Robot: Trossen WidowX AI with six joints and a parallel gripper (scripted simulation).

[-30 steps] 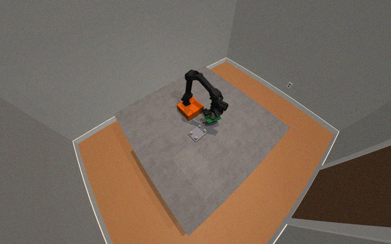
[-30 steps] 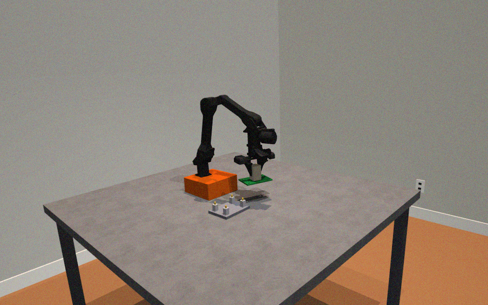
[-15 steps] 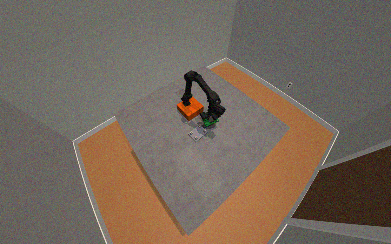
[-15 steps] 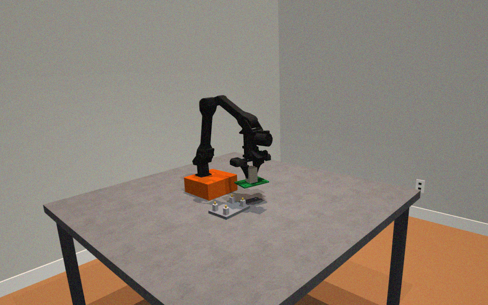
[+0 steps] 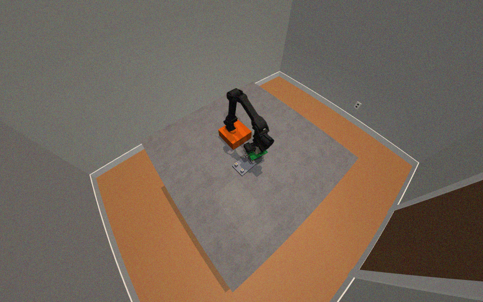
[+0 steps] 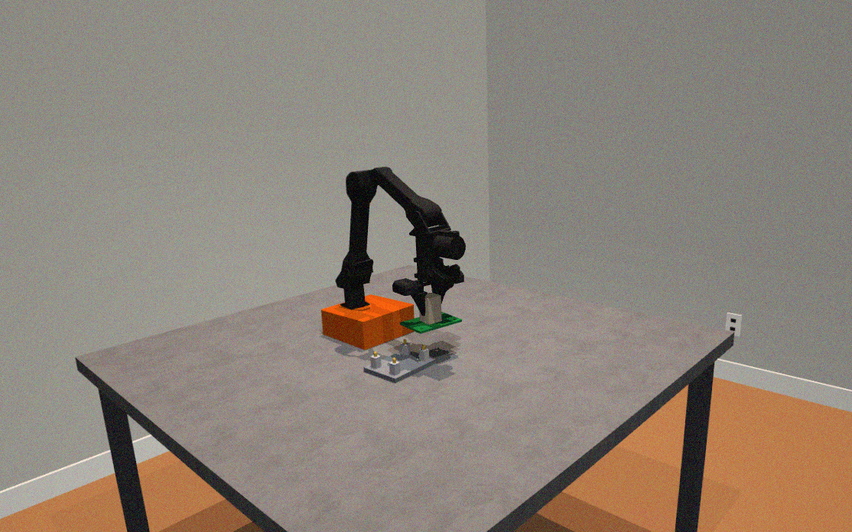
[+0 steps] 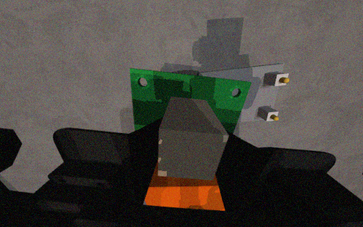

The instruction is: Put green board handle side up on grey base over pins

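The grey base is 1 cm ahead of my gripper tip, 10 cm to the right of it and 11 cm below it. The rest, counted from my gripper tip: green board: right at my gripper tip.
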